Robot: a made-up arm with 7 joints.
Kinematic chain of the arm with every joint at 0, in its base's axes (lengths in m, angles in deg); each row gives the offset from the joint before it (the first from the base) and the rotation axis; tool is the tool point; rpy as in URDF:
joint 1: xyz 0 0 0.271 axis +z
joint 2: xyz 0 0 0 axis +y
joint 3: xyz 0 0 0.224 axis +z
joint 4: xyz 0.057 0 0 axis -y
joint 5: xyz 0.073 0 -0.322 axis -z
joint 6: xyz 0 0 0 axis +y
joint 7: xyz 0.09 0 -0.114 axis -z
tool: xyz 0 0 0 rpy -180 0 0
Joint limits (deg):
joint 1: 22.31..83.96
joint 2: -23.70..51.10
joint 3: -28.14..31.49
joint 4: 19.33..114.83
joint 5: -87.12..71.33
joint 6: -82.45..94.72
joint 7: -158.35..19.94
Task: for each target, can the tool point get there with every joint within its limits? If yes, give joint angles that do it. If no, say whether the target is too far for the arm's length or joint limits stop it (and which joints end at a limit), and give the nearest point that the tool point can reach.
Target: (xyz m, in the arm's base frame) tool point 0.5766 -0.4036 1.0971
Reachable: no: too far | nearest point 0.3328 -0.1423 0.8226 | short by 0.451 m
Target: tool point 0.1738 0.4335 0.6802
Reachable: yes | joints 54.81 10.52 7.51 100.45 -25.01 -33.25 -132.21
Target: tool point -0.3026 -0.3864 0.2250
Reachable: no: joint limits stop it (at a limit: joint 1, joint 2, joint 3, joint 4, joint 6) | nearest point -0.1663 -0.0412 0.0871 | short by 0.396 m
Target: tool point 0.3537 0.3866 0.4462
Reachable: yes | joints 42.23 9.02 1.15 95.78 24.29 78.69 -97.96
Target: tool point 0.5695 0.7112 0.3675
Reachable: no: too far | nearest point 0.4207 0.5253 0.3423 | short by 0.239 m
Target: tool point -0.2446 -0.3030 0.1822
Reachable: no: joint limits stop it (at a limit: joint 1, joint 2, joint 3, joint 4, joint 6) | nearest point -0.1596 -0.0437 0.0868 | short by 0.289 m
